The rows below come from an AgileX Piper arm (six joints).
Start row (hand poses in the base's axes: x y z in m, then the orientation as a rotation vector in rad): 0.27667, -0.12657, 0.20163, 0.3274, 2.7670, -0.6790
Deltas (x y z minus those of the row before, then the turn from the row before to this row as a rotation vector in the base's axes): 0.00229, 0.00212, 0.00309, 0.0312, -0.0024, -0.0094; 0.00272, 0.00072, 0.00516, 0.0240, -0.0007, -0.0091; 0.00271, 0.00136, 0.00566, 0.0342, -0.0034, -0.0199; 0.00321, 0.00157, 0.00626, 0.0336, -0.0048, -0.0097; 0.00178, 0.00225, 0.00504, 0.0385, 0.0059, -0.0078; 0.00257, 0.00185, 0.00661, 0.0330, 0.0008, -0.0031; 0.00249, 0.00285, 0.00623, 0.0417, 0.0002, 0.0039; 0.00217, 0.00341, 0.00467, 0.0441, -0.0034, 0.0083; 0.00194, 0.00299, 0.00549, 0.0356, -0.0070, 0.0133; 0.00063, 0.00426, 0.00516, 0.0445, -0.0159, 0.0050; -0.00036, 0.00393, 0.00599, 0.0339, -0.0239, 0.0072; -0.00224, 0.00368, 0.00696, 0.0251, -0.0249, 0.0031; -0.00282, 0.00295, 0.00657, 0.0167, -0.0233, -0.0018; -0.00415, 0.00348, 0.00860, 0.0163, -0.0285, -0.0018
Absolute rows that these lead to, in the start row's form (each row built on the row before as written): 0.27896, -0.12445, 0.20472, 0.3477, 2.7779, -0.6378; 0.28168, -0.12373, 0.20988, 0.3657, 2.7869, -0.6068; 0.28439, -0.12237, 0.21554, 0.4016, 2.7966, -0.5631; 0.28760, -0.12080, 0.22180, 0.4230, 2.8043, -0.5172; 0.28938, -0.11855, 0.22684, 0.4411, 2.8234, -0.4675; 0.29195, -0.11670, 0.23345, 0.4519, 2.8353, -0.4223; 0.29444, -0.11385, 0.23968, 0.4543, 2.8494, -0.3631; 0.29661, -0.11044, 0.24435, 0.4508, 2.8601, -0.2982; 0.29855, -0.10745, 0.24984, 0.4384, 2.8645, -0.2432; 0.29918, -0.10319, 0.25500, 0.4395, 2.8599, -0.1746; 0.29882, -0.09926, 0.26099, 0.4349, 2.8444, -0.1189; 0.29658, -0.09558, 0.26795, 0.4341, 2.8248, -0.0767; 0.29376, -0.09263, 0.27452, 0.4384, 2.8041, -0.0481; 0.28961, -0.08915, 0.28312, 0.4420, 2.7780, -0.0192
